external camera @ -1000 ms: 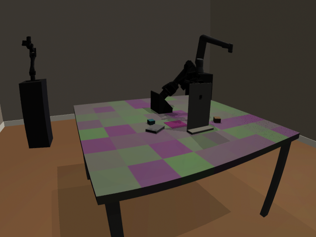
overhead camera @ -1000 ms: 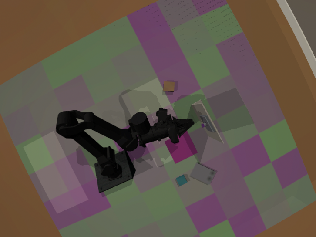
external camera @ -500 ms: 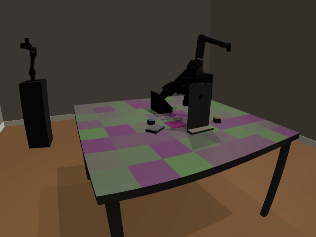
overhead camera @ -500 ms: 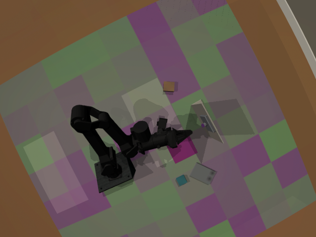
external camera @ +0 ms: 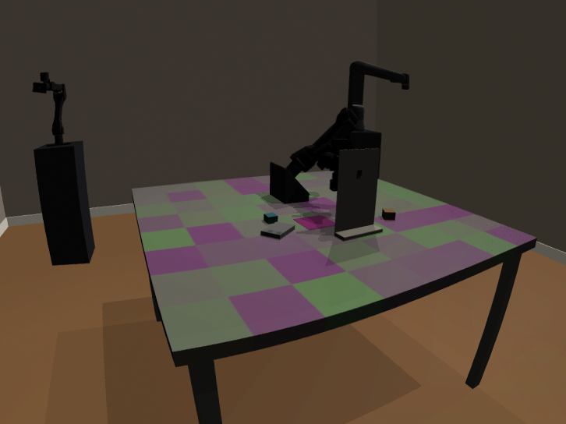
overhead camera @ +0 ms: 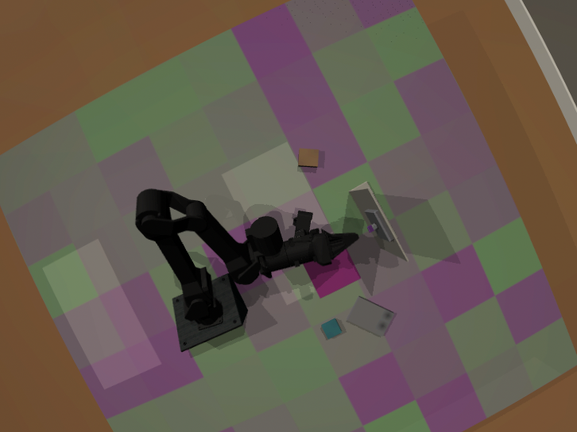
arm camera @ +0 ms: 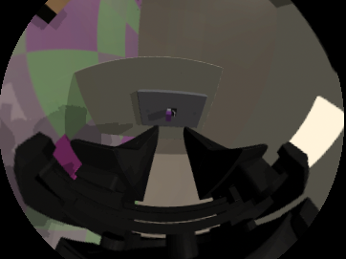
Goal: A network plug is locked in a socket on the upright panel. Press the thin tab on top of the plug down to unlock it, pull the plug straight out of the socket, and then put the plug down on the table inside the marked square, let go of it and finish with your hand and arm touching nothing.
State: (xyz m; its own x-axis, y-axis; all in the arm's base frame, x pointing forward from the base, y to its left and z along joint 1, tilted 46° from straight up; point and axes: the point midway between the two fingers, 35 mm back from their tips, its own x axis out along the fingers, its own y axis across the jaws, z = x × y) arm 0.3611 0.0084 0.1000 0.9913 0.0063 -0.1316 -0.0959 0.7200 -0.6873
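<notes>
Right now the magenta marked square is 7 cm behind my gripper tip, 8 cm to the right of it and 20 cm below it. The rest, counted from my gripper tip: upright panel (6 cm ahead, 1 cm to the left, 7 cm below); flat grey plate (1 cm behind, 24 cm to the right, 19 cm below); orange cube (3 cm behind, 21 cm to the left, 19 cm below).
</notes>
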